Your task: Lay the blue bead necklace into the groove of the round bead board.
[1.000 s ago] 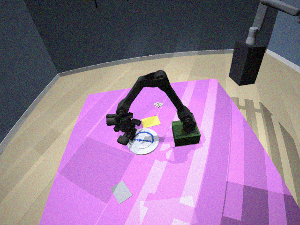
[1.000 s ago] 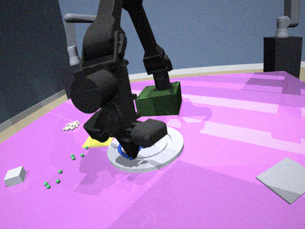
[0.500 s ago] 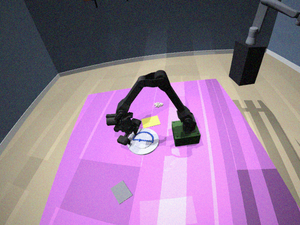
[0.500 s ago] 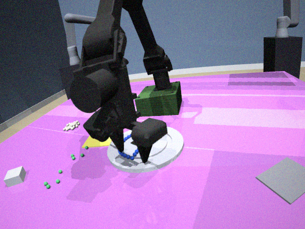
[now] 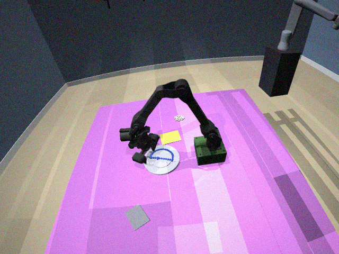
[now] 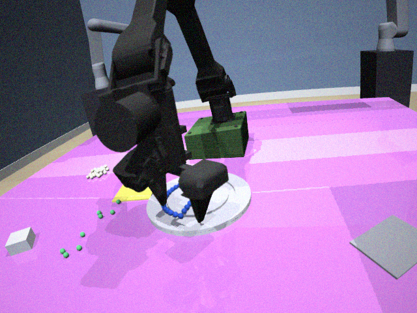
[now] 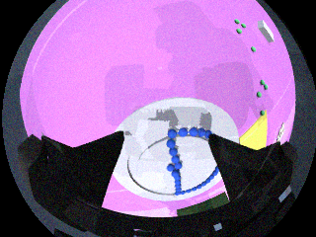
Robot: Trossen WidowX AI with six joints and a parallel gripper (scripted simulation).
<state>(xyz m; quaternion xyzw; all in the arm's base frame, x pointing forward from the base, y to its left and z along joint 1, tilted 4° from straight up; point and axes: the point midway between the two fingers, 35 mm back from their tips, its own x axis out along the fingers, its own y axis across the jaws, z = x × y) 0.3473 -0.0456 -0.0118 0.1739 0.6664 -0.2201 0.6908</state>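
My gripper tip is now 6 cm past the round white bead board, 2 cm to the right of it and 1 cm above it. From my gripper tip the other things lie so: yellow sheet (13 cm behind, 14 cm to the right, 2 cm below); then grey tile (8 cm ahead, 32 cm to the left, 2 cm below); then cube (8 cm ahead, 31 cm to the right, 1 cm below).
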